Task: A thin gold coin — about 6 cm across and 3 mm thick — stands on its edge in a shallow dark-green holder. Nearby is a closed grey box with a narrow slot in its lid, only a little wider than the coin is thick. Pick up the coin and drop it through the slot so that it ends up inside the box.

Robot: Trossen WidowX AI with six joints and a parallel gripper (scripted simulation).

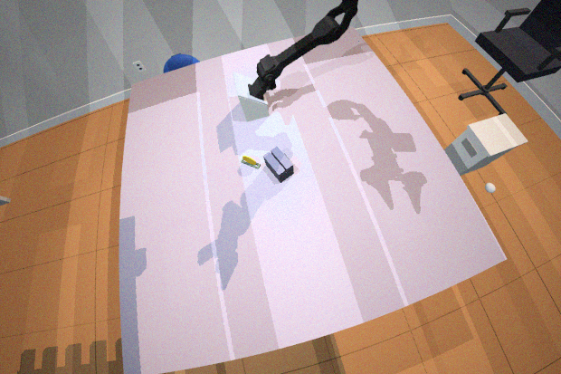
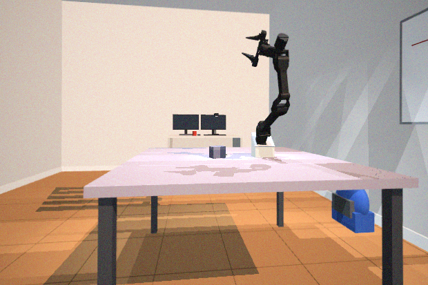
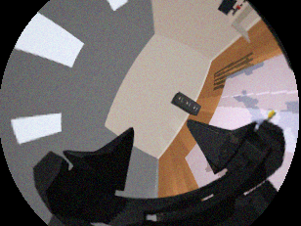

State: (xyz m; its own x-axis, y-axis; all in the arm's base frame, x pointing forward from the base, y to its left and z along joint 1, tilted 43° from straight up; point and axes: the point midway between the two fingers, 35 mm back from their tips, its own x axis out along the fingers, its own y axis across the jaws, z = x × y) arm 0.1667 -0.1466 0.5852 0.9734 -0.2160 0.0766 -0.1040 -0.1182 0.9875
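My gripper tip is now 62 cm above the gold coin, 36 cm to the left of it and 7 cm short of it.
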